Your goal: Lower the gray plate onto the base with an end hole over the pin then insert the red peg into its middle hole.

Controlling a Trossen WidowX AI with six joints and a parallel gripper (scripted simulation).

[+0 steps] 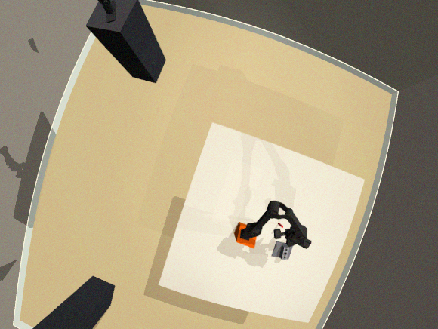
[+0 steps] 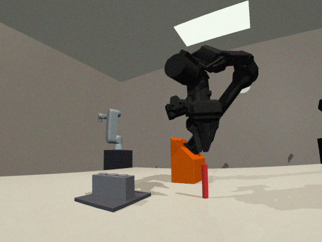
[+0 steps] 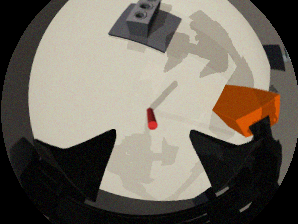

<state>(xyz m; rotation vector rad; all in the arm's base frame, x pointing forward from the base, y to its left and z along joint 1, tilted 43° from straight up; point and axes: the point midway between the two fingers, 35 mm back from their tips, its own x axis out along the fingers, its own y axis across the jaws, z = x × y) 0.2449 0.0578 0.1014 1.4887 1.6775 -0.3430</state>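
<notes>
Now: the red peg 7 cm below my gripper tip. The rest, counted from my gripper tip: plate (19 cm to the right, 11 cm ahead, 6 cm below); base (17 cm to the right, 10 cm below, 10 cm ahead).
</notes>
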